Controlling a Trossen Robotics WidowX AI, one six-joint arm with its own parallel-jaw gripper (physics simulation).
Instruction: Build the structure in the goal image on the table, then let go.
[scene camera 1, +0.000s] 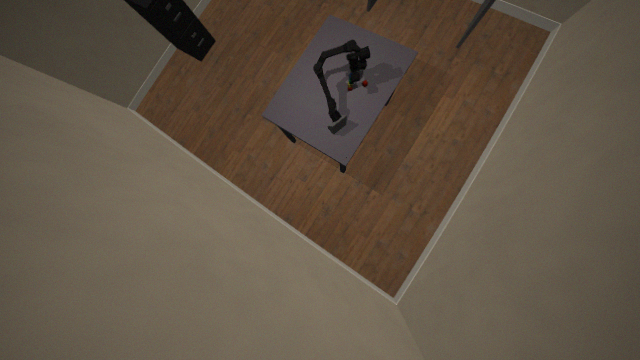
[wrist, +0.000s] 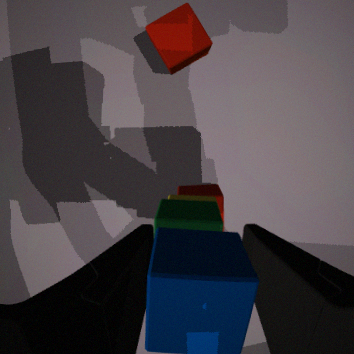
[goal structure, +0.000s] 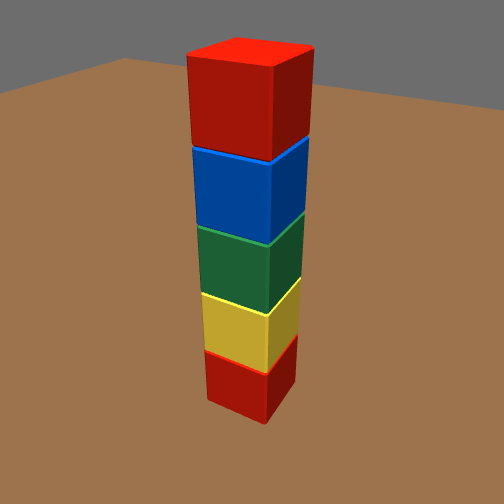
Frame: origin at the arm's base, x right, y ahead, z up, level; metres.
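Seen in the pictures: gripper, fingertip midpoint: (wrist: 197, 235); arm's base at its link origin: (scene camera 1: 337, 119).
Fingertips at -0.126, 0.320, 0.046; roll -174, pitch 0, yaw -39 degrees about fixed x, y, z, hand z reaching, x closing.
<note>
Pixels of each thing's top centre, then the offset from my fingertips to it, as dx, dy, dz. Level surfaces: height alone.
- blue cube at its top centre: (wrist: 197, 320) -0.012, -0.013, +0.024
- green cube at its top centre: (wrist: 187, 252) -0.017, -0.015, -0.029
- yellow cube at its top centre: (wrist: 191, 236) -0.018, -0.023, -0.062
- grey table at its surface level: dz -0.127
My gripper (scene camera 1: 353, 80) (wrist: 197, 235) is shut on a blue cube (wrist: 202, 300), which fills the bottom middle of the wrist view between the dark fingers. Directly beyond it in the wrist view are a green cube (wrist: 189, 212), a thin strip of a yellow cube (wrist: 192, 198) and part of a red cube (wrist: 201, 190). They look stacked, green uppermost and red lowest. The blue cube is at the green cube, above it; whether they touch, I cannot tell. Another red cube (scene camera 1: 365, 83) (wrist: 177, 37) lies apart on the table, turned at an angle.
The grey table (scene camera 1: 295, 95) carries the arm, whose base (scene camera 1: 337, 124) is near its lower end in the scene view. The table's right edge lies beyond the loose red cube. Arm shadows cross the tabletop. A dark cabinet (scene camera 1: 192, 37) stands away at the upper left.
</note>
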